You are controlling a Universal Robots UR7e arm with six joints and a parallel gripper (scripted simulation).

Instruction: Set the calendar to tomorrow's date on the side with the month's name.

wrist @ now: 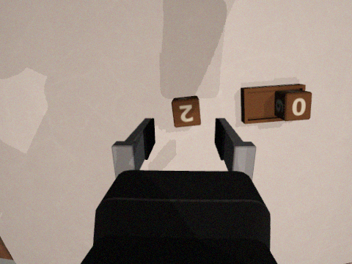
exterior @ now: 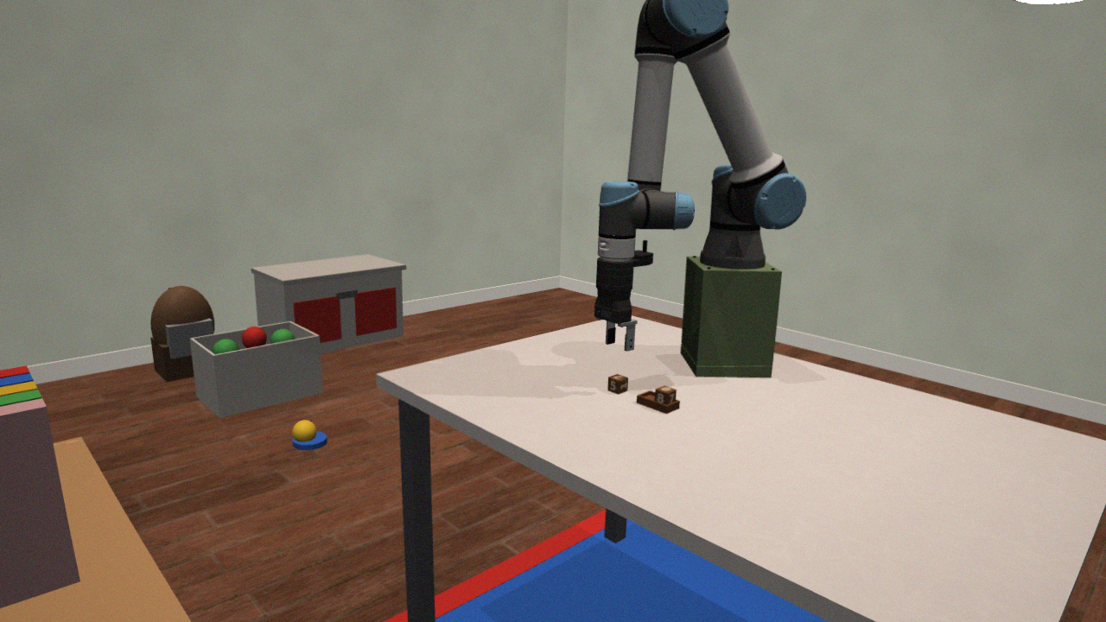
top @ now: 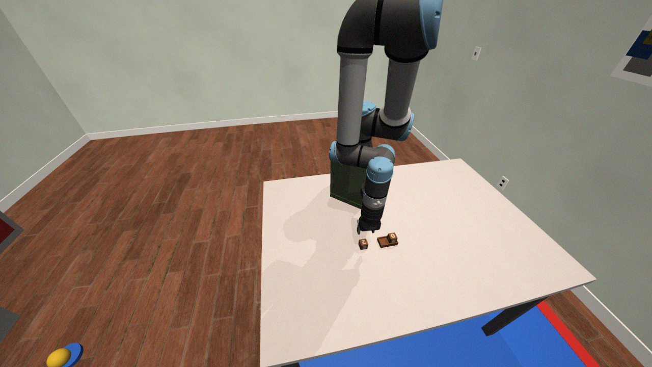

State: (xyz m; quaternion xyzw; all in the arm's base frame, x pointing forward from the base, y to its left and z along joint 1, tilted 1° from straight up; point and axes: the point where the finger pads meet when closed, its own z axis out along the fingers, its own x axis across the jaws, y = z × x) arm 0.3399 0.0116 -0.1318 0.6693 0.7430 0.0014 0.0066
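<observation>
Right now my hand is 10 cm above the brown cube.
</observation>
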